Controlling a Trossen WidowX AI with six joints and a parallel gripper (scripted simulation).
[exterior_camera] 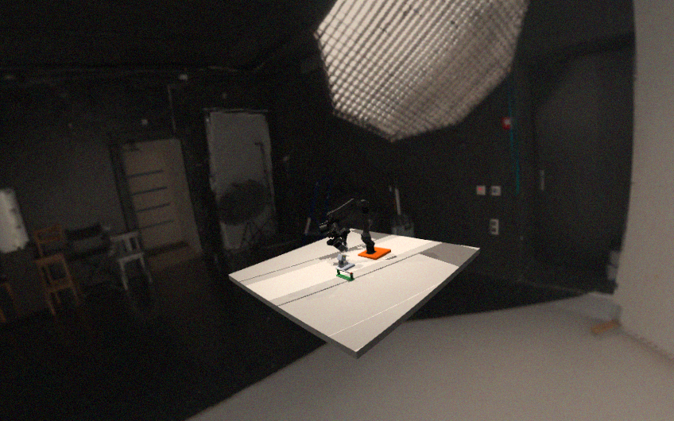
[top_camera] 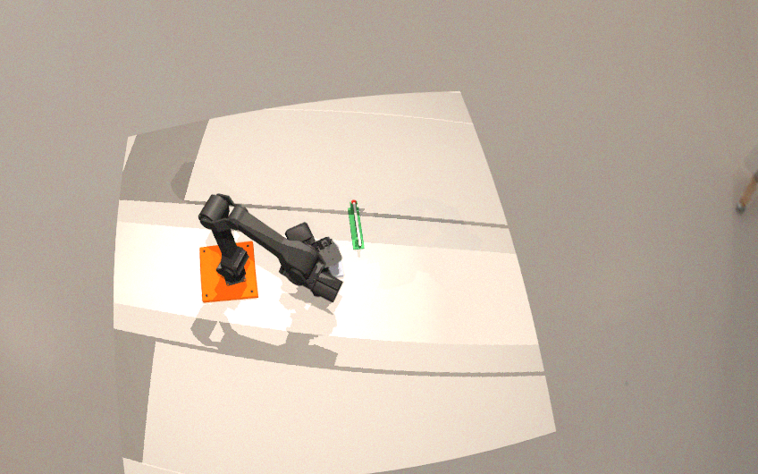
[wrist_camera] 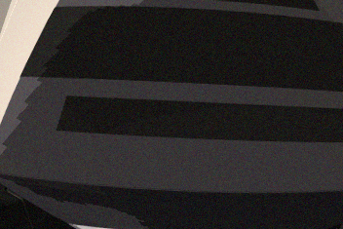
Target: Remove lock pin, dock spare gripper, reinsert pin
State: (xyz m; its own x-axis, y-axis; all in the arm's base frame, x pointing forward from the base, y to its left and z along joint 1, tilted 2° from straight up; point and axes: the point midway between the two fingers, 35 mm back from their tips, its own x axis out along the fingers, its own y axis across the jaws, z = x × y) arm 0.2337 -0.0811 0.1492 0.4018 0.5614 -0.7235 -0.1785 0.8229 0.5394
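Now: gripper tip 150 mm short of the green holder, 110 mm to the right of it and 110 mm above it. The rest, counted from my gripper tip: grey mount 30 mm ahead, 20 mm to the left, 90 mm below; spare gripper 10 mm behind, 10 mm to the right, 10 mm above.
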